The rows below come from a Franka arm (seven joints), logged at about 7 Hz.
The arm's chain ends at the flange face. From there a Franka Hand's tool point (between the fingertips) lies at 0.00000 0.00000 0.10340 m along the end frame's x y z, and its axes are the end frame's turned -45 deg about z.
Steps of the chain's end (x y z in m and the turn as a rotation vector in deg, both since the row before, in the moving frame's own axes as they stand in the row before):
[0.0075 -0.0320 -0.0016 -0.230 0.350 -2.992]
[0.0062 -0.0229 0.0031 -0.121 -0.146 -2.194]
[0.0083 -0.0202 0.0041 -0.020 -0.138 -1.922]
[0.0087 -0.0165 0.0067 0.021 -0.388 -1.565]
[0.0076 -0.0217 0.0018 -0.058 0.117 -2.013]
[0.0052 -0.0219 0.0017 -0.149 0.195 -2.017]
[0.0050 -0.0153 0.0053 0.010 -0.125 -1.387]
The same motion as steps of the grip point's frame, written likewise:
[0.0281 -0.0166 -0.0016 -0.410 0.085 -2.992]
[0.0202 -0.0118 0.0031 0.018 -0.189 -2.194]
[0.0199 -0.0086 0.0041 0.083 -0.112 -1.922]
[0.0173 -0.0060 0.0067 0.289 -0.260 -1.565]
[0.0208 -0.0097 0.0018 -0.124 0.042 -2.013]
[0.0192 -0.0114 0.0017 -0.243 0.033 -2.017]
[0.0142 -0.0075 0.0053 0.095 -0.081 -1.387]

